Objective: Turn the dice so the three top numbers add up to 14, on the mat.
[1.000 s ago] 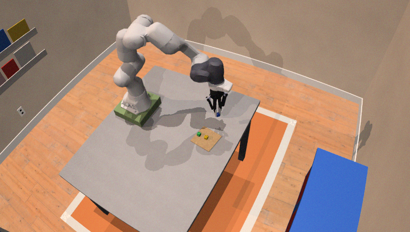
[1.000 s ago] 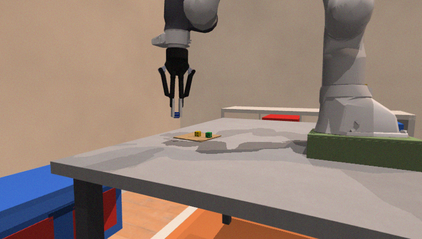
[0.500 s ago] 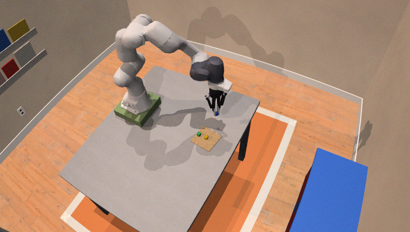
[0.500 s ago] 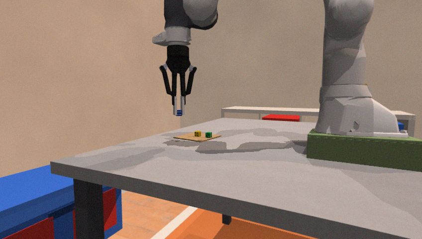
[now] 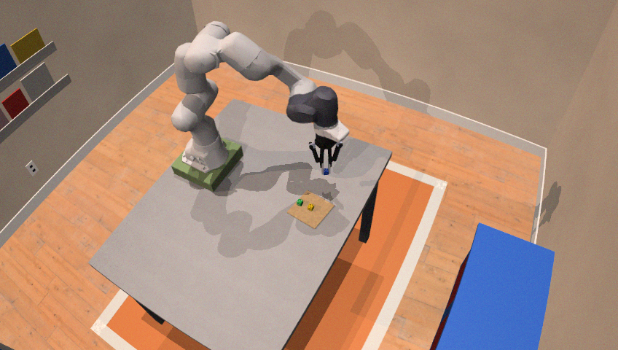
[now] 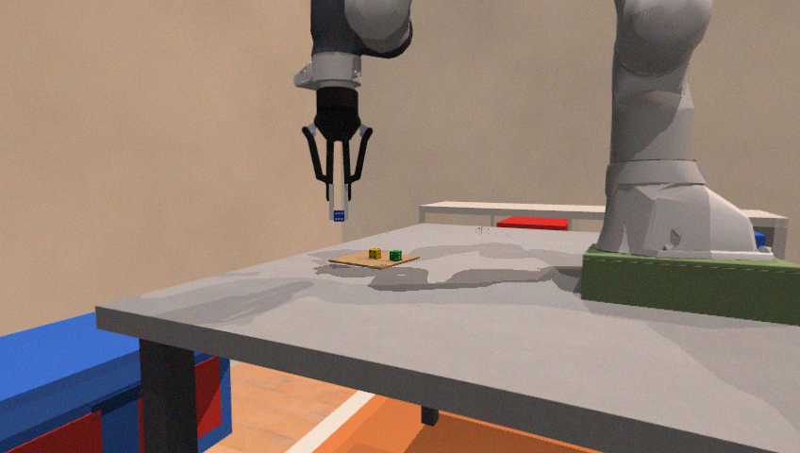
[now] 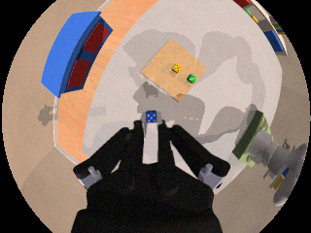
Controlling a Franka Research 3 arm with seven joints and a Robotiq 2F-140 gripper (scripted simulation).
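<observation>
My gripper is now 30 mm above the blue die. Also, from my hand: tan mat (130 mm to the right, 130 mm below, 30 mm behind); yellow die (130 mm to the right, 120 mm below, 30 mm behind); green die (120 mm to the right, 120 mm below, 80 mm behind).
</observation>
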